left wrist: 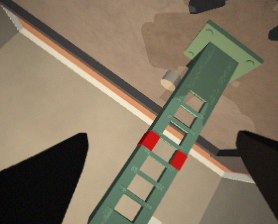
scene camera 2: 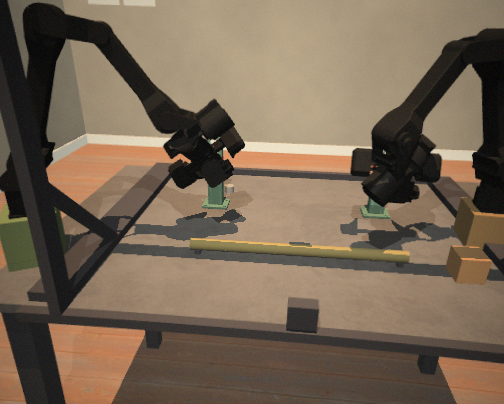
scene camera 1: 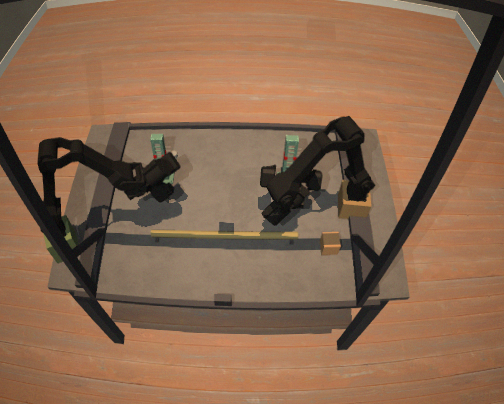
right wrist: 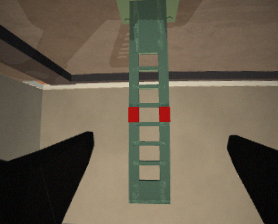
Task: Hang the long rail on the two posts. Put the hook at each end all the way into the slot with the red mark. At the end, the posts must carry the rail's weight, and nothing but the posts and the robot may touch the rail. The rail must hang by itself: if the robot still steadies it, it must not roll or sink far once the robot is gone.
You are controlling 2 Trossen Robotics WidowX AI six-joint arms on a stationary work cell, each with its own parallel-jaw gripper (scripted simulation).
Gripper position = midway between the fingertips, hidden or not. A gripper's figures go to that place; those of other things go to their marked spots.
Scene:
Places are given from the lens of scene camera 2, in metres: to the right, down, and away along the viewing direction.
left gripper [scene camera 2: 217, 166]: -0.09, -0.09, 1.01
right gripper [scene camera 2: 385, 168]: 0.33, -0.08, 0.97
long yellow rail [scene camera 2: 398, 257]: 0.32, 0.12, 0.86

